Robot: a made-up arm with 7 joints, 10 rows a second.
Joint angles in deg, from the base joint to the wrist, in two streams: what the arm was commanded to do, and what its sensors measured. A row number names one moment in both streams.
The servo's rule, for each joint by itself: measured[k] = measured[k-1] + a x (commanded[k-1-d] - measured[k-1]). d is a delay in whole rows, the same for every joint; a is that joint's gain. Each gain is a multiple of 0.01, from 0.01 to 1. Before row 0 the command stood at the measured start. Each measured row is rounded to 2 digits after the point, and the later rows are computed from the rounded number. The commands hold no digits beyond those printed.
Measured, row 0: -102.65, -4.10, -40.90, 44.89, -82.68, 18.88, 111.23
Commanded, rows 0 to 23: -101.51, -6.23, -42.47, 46.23, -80.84, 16.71, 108.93; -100.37, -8.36, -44.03, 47.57, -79.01, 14.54, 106.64; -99.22, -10.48, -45.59, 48.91, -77.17, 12.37, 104.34; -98.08, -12.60, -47.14, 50.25, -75.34, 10.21, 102.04; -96.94, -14.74, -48.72, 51.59, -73.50, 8.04, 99.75; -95.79, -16.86, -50.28, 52.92, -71.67, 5.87, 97.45; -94.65, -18.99, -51.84, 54.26, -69.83, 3.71, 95.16; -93.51, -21.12, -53.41, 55.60, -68.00, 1.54, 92.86; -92.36, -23.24, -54.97, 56.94, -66.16, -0.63, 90.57; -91.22, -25.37, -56.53, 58.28, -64.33, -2.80, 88.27; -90.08, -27.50, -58.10, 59.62, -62.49, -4.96, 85.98; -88.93, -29.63, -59.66, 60.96, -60.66, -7.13, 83.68; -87.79, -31.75, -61.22, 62.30, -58.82, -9.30, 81.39; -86.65, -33.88, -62.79, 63.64, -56.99, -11.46, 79.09; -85.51, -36.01, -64.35, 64.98, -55.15, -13.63, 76.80; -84.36, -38.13, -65.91, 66.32, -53.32, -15.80, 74.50; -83.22, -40.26, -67.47, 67.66, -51.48, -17.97, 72.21; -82.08, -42.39, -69.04, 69.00, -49.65, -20.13, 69.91; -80.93, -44.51, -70.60, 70.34, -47.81, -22.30, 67.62; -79.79, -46.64, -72.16, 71.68, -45.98, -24.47, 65.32; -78.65, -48.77, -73.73, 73.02, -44.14, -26.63, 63.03; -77.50, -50.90, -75.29, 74.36, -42.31, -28.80, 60.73; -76.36, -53.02, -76.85, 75.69, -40.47, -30.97, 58.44; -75.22, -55.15, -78.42, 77.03, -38.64, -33.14, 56.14
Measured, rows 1 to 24: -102.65, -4.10, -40.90, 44.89, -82.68, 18.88, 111.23; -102.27, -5.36, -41.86, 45.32, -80.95, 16.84, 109.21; -101.64, -7.13, -43.18, 46.04, -79.13, 14.68, 106.95; -100.84, -9.11, -44.65, 46.96, -77.29, 12.51, 104.65; -99.93, -11.17, -46.17, 48.01, -75.46, 10.35, 102.35; -98.94, -13.28, -47.73, 49.16, -73.62, 8.18, 100.06; -97.90, -15.39, -49.29, 50.36, -71.79, 6.01, 97.76; -96.83, -17.51, -50.85, 51.61, -69.95, 3.85, 95.47; -95.73, -19.64, -52.41, 52.89, -68.12, 1.68, 93.17; -94.62, -21.76, -53.97, 54.19, -66.28, -0.49, 90.88; -93.50, -23.89, -55.53, 55.50, -64.45, -2.66, 88.58; -92.37, -26.02, -57.10, 56.82, -62.61, -4.82, 86.29; -91.23, -28.15, -58.66, 58.14, -60.78, -6.99, 83.99; -90.09, -30.27, -60.22, 59.47, -58.94, -9.16, 81.70; -88.95, -32.40, -61.79, 60.80, -57.11, -11.32, 79.40; -87.81, -34.53, -63.35, 62.14, -55.27, -13.49, 77.11; -86.67, -36.65, -64.91, 63.48, -53.44, -15.66, 74.81; -85.53, -38.78, -66.47, 64.82, -51.60, -17.83, 72.52; -84.39, -40.91, -68.04, 66.16, -49.77, -19.99, 70.22; -83.25, -43.03, -69.60, 67.50, -47.93, -22.16, 67.93; -82.11, -45.16, -71.16, 68.84, -46.10, -24.33, 65.63; -80.97, -47.29, -72.73, 70.18, -44.26, -26.49, 63.34; -79.82, -49.42, -74.29, 71.52, -42.43, -28.66, 61.04; -78.68, -51.54, -75.85, 72.85, -40.59, -30.83, 58.75
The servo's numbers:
d 1
a 0.33 0.59 0.61 0.32 0.94 0.94 0.88

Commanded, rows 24 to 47: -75.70, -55.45, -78.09, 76.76, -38.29, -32.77, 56.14; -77.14, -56.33, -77.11, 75.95, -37.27, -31.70, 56.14; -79.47, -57.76, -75.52, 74.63, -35.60, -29.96, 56.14; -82.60, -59.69, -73.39, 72.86, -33.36, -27.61, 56.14; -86.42, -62.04, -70.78, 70.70, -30.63, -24.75, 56.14; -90.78, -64.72, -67.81, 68.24, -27.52, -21.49, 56.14; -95.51, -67.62, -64.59, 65.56, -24.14, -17.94, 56.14; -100.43, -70.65, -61.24, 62.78, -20.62, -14.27, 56.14; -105.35, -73.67, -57.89, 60.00, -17.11, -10.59, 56.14; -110.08, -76.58, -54.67, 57.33, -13.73, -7.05, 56.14; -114.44, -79.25, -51.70, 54.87, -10.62, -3.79, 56.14; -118.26, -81.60, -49.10, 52.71, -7.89, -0.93, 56.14; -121.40, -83.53, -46.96, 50.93, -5.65, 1.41, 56.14; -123.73, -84.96, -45.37, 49.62, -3.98, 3.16, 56.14; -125.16, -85.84, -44.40, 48.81, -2.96, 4.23, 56.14; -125.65, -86.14, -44.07, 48.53, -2.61, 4.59, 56.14; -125.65, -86.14, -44.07, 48.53, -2.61, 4.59, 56.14; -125.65, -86.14, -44.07, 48.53, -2.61, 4.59, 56.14; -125.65, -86.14, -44.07, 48.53, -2.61, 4.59, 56.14; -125.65, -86.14, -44.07, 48.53, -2.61, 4.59, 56.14; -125.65, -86.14, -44.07, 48.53, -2.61, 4.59, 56.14; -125.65, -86.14, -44.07, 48.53, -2.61, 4.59, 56.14; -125.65, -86.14, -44.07, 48.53, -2.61, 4.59, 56.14; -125.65, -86.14, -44.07, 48.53, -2.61, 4.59, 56.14
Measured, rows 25 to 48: -77.54, -53.67, -77.42, 74.19, -38.76, -33.00, 56.45; -76.93, -54.72, -77.83, 75.01, -38.32, -32.78, 56.18; -77.00, -55.67, -77.39, 75.31, -37.33, -31.76, 56.14; -77.82, -56.90, -76.25, 75.09, -35.70, -30.07, 56.14; -79.40, -58.55, -74.51, 74.38, -33.50, -27.76, 56.14; -81.72, -60.61, -72.23, 73.20, -30.80, -24.93, 56.14; -84.71, -63.03, -69.53, 71.61, -27.72, -21.70, 56.14; -88.27, -65.74, -66.52, 69.67, -24.35, -18.17, 56.14; -92.28, -68.64, -63.30, 67.47, -20.84, -14.50, 56.14; -96.59, -71.61, -60.00, 65.08, -17.33, -10.82, 56.14; -101.04, -74.54, -56.75, 62.60, -13.95, -7.28, 56.14; -105.46, -77.32, -53.67, 60.13, -10.82, -4.00, 56.14; -109.68, -79.85, -50.88, 57.76, -8.07, -1.11, 56.14; -113.55, -82.02, -48.49, 55.57, -5.80, 1.26, 56.14; -116.91, -83.75, -46.59, 53.67, -4.09, 3.05, 56.14; -119.63, -84.98, -45.25, 52.11, -3.03, 4.16, 56.14; -121.62, -85.66, -44.53, 50.96, -2.64, 4.56, 56.14; -122.95, -85.94, -44.25, 50.18, -2.61, 4.59, 56.14; -123.84, -86.06, -44.14, 49.65, -2.61, 4.59, 56.14; -124.44, -86.11, -44.10, 49.29, -2.61, 4.59, 56.14; -124.84, -86.13, -44.08, 49.05, -2.61, 4.59, 56.14; -125.11, -86.14, -44.07, 48.88, -2.61, 4.59, 56.14; -125.29, -86.14, -44.07, 48.77, -2.61, 4.59, 56.14; -125.41, -86.14, -44.07, 48.69, -2.61, 4.59, 56.14
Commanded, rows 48 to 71: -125.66, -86.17, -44.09, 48.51, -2.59, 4.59, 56.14; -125.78, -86.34, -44.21, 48.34, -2.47, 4.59, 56.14; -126.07, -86.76, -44.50, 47.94, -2.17, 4.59, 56.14; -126.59, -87.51, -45.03, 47.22, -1.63, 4.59, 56.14; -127.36, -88.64, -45.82, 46.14, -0.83, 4.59, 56.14; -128.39, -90.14, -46.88, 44.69, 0.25, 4.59, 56.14; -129.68, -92.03, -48.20, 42.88, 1.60, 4.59, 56.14; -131.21, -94.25, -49.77, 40.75, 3.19, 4.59, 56.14; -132.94, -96.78, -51.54, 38.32, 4.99, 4.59, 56.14; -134.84, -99.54, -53.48, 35.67, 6.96, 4.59, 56.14; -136.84, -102.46, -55.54, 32.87, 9.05, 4.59, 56.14; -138.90, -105.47, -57.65, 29.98, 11.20, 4.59, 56.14; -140.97, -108.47, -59.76, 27.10, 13.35, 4.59, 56.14; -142.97, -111.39, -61.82, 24.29, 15.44, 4.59, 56.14; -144.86, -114.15, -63.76, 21.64, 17.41, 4.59, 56.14; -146.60, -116.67, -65.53, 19.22, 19.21, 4.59, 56.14; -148.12, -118.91, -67.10, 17.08, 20.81, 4.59, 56.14; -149.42, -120.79, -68.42, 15.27, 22.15, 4.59, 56.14; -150.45, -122.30, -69.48, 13.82, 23.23, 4.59, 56.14; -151.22, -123.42, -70.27, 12.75, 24.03, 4.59, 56.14; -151.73, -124.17, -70.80, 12.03, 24.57, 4.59, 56.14; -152.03, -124.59, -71.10, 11.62, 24.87, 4.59, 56.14; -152.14, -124.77, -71.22, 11.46, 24.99, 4.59, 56.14; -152.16, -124.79, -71.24, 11.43, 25.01, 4.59, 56.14
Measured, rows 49 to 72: -125.49, -86.14, -44.07, 48.64, -2.61, 4.59, 56.14; -125.55, -86.16, -44.08, 48.60, -2.59, 4.59, 56.14; -125.63, -86.27, -44.16, 48.52, -2.48, 4.59, 56.14; -125.78, -86.56, -44.37, 48.33, -2.19, 4.59, 56.14; -126.05, -87.12, -44.77, 47.97, -1.66, 4.59, 56.14; -126.48, -88.02, -45.41, 47.38, -0.88, 4.59, 56.14; -127.11, -89.27, -46.31, 46.52, 0.18, 4.59, 56.14; -127.96, -90.90, -47.46, 45.36, 1.51, 4.59, 56.14; -129.03, -92.88, -48.87, 43.88, 3.09, 4.59, 56.14; -130.32, -95.18, -50.50, 42.10, 4.88, 4.59, 56.14; -131.81, -97.75, -52.32, 40.04, 6.84, 4.59, 56.14; -133.47, -100.53, -54.28, 37.75, 8.92, 4.59, 56.14; -135.26, -103.44, -56.34, 35.26, 11.06, 4.59, 56.14; -137.14, -106.41, -58.43, 32.65, 13.21, 4.59, 56.14; -139.06, -109.35, -60.50, 29.97, 15.31, 4.59, 56.14; -140.97, -112.18, -62.49, 27.30, 17.28, 4.59, 56.14; -142.83, -114.83, -64.34, 24.71, 19.09, 4.59, 56.14; -144.58, -117.24, -66.02, 22.27, 20.71, 4.59, 56.14; -146.18, -119.33, -67.48, 20.03, 22.06, 4.59, 56.14; -147.59, -121.08, -68.70, 18.04, 23.16, 4.59, 56.14; -148.79, -122.46, -69.66, 16.35, 23.98, 4.59, 56.14; -149.76, -123.47, -70.36, 14.97, 24.53, 4.59, 56.14; -150.51, -124.13, -70.81, 13.90, 24.85, 4.59, 56.14; -151.05, -124.51, -71.06, 13.12, 24.98, 4.59, 56.14
